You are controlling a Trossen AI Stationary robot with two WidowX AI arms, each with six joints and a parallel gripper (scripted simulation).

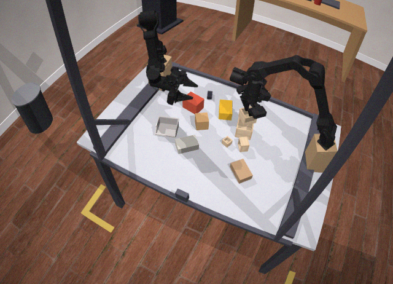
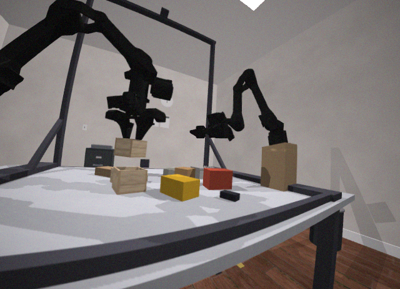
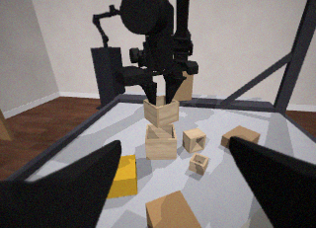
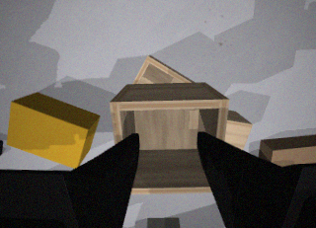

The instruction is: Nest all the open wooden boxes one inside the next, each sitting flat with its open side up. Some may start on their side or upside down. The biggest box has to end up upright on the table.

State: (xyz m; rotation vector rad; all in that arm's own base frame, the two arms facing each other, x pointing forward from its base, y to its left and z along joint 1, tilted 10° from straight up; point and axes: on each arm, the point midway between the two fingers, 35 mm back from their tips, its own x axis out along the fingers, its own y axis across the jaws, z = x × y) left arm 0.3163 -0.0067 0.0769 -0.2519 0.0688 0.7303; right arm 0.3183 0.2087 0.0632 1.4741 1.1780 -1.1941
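Right now the tan cube is 18 cm below my left hand, 7 cm to the right of it and 2 cm ahead of it. The rest, counted from my left hand: red block (18 cm below, 10 cm ahead, 3 cm to the left); then grey block (19 cm below, 12 cm behind, 8 cm to the right); then white tray (18 cm below, 10 cm behind, 4 cm to the left).
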